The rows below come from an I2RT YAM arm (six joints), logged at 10 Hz.
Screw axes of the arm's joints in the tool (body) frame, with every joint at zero. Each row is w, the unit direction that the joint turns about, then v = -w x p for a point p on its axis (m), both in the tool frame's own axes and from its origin. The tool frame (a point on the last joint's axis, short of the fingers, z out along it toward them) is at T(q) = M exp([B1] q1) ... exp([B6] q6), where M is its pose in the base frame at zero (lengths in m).
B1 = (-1, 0, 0, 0, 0.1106, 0)
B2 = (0, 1, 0, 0.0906, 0, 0.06)
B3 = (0, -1, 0, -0.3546, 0, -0.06)
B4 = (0, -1, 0, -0.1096, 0, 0)
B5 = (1, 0, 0, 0, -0.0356, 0)
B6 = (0, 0, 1, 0, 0, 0)
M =
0 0 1 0.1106
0 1 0 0
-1 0 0 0.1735
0 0 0 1
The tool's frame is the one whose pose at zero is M.
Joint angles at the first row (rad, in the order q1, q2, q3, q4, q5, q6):
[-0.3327, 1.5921, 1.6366, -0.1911, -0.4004, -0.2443]
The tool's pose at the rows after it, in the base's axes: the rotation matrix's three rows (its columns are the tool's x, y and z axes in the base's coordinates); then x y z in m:
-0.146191 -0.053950 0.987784; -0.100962 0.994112 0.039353; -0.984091 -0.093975 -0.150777; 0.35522 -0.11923 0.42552
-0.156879 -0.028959 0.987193; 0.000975 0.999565 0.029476; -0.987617 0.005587 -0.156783; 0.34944 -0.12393 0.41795
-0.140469 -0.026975 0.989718; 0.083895 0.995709 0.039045; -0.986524 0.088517 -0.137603; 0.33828 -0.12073 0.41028
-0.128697 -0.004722 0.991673; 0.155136 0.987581 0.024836; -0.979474 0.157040 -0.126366; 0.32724 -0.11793 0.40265
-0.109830 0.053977 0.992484; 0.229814 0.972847 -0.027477; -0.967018 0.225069 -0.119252; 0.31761 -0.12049 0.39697
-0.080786 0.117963 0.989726; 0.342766 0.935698 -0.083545; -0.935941 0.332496 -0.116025; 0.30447 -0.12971 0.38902
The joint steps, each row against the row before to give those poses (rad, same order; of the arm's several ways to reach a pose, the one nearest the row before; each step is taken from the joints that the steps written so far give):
[-0.0277, -0.0007, -0.0225, 0.0043, 0.0050, 0.0854]
[-0.0181, -0.0206, -0.0489, 0.0211, -0.0076, 0.0968]
[-0.0046, -0.0524, -0.0907, 0.0585, -0.0152, 0.0898]
[-0.0034, -0.0499, -0.0820, 0.0451, 0.0101, 0.0762]
[-0.0140, -0.0366, -0.0587, 0.0319, 0.0381, 0.0782]
[-0.0395, -0.0379, -0.0651, 0.0315, 0.0168, 0.1162]

